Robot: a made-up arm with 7 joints. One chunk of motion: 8 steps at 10 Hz.
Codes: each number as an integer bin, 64 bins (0 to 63) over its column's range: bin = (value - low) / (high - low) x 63, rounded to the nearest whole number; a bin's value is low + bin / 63 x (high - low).
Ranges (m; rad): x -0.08..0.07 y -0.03..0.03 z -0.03..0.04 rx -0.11..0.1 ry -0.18..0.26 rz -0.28..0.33
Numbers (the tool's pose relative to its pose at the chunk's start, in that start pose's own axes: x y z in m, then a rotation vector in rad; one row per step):
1: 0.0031 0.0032 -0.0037 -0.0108 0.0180 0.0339
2: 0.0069 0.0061 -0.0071 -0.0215 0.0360 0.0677
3: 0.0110 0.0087 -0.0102 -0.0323 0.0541 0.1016
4: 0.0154 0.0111 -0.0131 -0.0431 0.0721 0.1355
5: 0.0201 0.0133 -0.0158 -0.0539 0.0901 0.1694
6: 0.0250 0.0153 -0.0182 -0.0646 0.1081 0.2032
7: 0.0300 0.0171 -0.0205 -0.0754 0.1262 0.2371
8: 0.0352 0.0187 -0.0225 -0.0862 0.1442 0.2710
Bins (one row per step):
1: 35 35 24 30 28 32
2: 36 38 21 27 31 36
3: 38 41 18 23 34 39
4: 40 43 15 20 36 43
5: 42 45 13 17 39 46
6: 44 48 11 14 41 50
7: 46 49 9 10 44 53
8: 48 51 7 7 46 57

